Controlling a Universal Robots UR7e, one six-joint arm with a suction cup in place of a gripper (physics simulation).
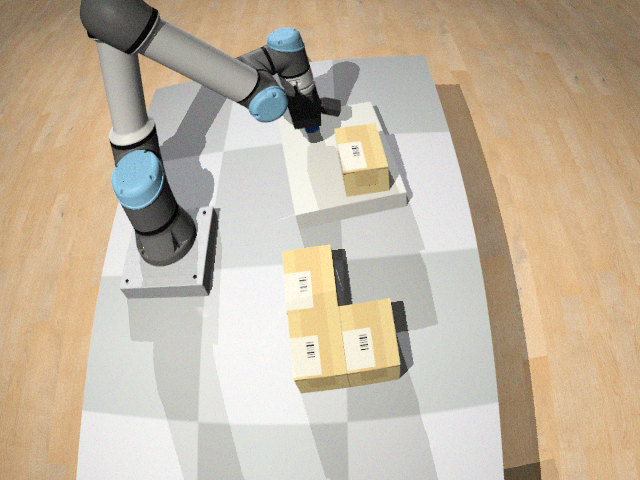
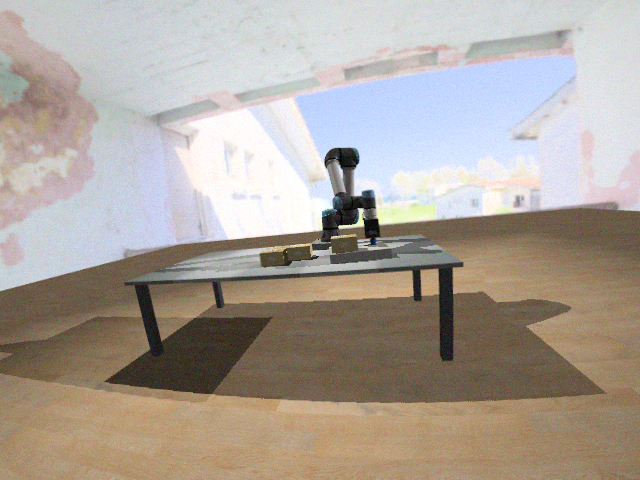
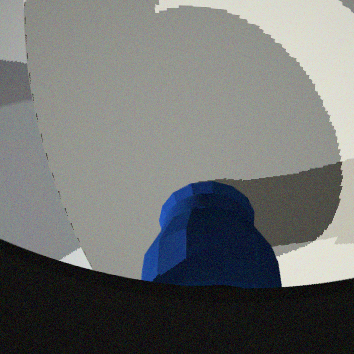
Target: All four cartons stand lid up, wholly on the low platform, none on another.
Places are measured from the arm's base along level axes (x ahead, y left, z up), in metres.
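Where they show: hand at its tool point: (image 1: 312,129) (image 2: 373,245) (image 3: 204,216); arm's base at its link origin: (image 1: 166,239).
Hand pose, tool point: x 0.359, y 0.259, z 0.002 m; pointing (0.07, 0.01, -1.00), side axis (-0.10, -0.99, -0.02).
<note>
Things, the pixels of their top centre, and the offset from my tool point. Level surfaces: height alone.
- cardboard carton at its top centre: (image 1: 360,146) (image 2: 343,236) dz +0.082, dx +0.098, dy -0.166 m
- low white platform at its top centre: (image 1: 337,151) (image 2: 357,247) dz +0.005, dx +0.049, dy -0.095 m
- table at its surface level: dz -0.043 m
One cardboard carton (image 1: 361,149) (image 2: 344,243) stands lid up, label on top, on the right part of the low white platform (image 1: 356,207) (image 2: 361,255) (image 3: 150,100). Three cartons stand lid up on the table, close together in an L: a rear left one (image 1: 320,268) (image 2: 299,251), a front left one (image 1: 325,330) and a front right one (image 1: 381,333) (image 2: 272,257). My suction gripper (image 1: 312,131) (image 2: 373,241) (image 3: 207,187) is open, with nothing on its blue cup. It is low over the platform, left of the carton there. Whether the cup touches the platform I cannot tell.
The arm's base plate (image 1: 165,281) is at the left of the table (image 1: 258,372) (image 2: 206,268). The arm reaches over the table's rear. The three table cartons lie in front of the platform, with a gap between. Bare platform surface shows left of its carton.
</note>
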